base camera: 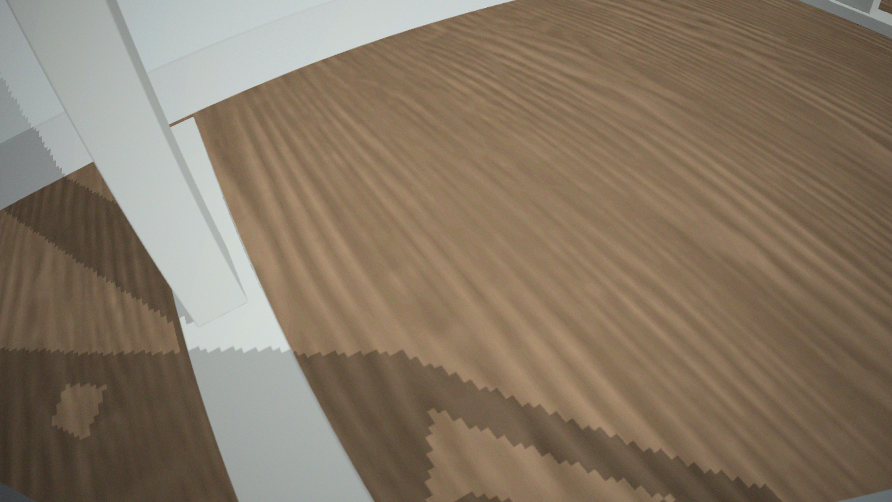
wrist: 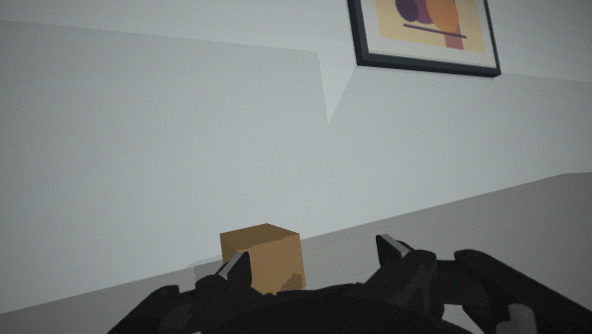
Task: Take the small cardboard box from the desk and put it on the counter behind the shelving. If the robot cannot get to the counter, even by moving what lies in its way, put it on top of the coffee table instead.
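Places are measured from the arm's base along level axes (x left, y back, z up), in millimetres.
Pixels of known places: gripper, fingertip midpoint: point(wrist: 313, 257).
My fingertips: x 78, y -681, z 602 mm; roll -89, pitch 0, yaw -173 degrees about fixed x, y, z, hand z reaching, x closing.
Behind a point stands the place of what it marks.
The small cardboard box point(wrist: 276, 260) {x 118, y -728, z 586 mm} stands on the grey desk top point(wrist: 430, 225) {x -86, y -921, z 554 mm} in the wrist view, near the wall. My gripper point(wrist: 313, 257) {x 78, y -681, z 602 mm} is open, with nothing between its fingers. The box appears beyond the fingers, left of the middle of the gap, and the left fingertip covers part of its left side. The gripper's body hides the box's lower edge. The counter, the shelving and the coffee table cannot be made out in these views.
A framed picture point(wrist: 429, 63) {x -231, y -1149, z 909 mm} hangs on the pale wall point(wrist: 150, 140) {x 330, y -838, z 746 mm} behind the desk. In the base camera view, a white leg point(base camera: 134, 156) {x 222, y -353, z -208 mm} stands on a white floor-level bar point(base camera: 280, 424) at the left, over the wooden floor point(base camera: 530, 218) {x -37, y -469, z -396 mm}. A white baseboard point(base camera: 268, 59) {x 311, y -834, z -362 mm} runs along the back.
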